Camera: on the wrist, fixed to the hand. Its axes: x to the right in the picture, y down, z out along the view.
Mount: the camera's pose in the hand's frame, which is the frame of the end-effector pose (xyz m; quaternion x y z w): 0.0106 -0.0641 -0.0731 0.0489 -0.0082 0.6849 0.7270
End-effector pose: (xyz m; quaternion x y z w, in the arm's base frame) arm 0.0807 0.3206 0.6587 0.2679 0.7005 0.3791 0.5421
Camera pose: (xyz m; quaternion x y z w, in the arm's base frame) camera 0.0098 0.2749 0.6093 0.7041 0.3398 0.6104 0.1271
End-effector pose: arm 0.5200 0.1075 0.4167 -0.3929 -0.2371 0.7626 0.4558
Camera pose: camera 0.6093 0.1474 0.4165 0.4195 -0.1303 -0.8814 0.1737
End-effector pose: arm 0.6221 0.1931 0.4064 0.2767 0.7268 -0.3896 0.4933
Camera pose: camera 0.5312 0.2198 0.4306 0.7199 0.3158 0.0168 0.6179
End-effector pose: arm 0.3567 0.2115 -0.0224 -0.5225 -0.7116 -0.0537 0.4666
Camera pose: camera 0.3501 0.1489 0.0524 -0.8448 -0.1659 0.3196 0.3957
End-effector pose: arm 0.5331 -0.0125 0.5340 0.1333 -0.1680 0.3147 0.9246
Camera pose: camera 0.5978 -0.0302 0.4628 0.0296 -0.2056 0.8692 0.4488
